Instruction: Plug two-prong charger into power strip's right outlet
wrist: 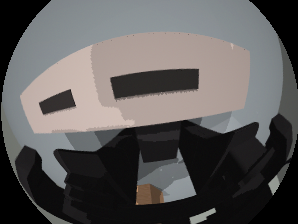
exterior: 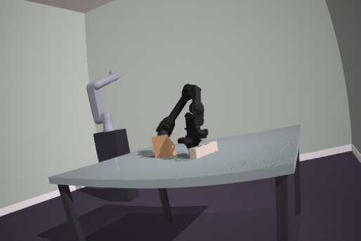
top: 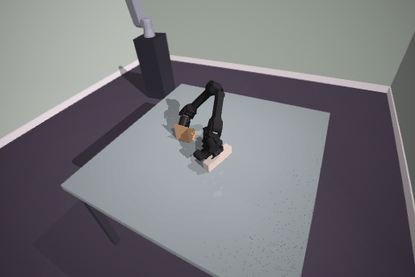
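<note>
Now: gripper tip 20 mm short of the black two-prong charger, 10 mm to the left of it and 10 mm below it.
</note>
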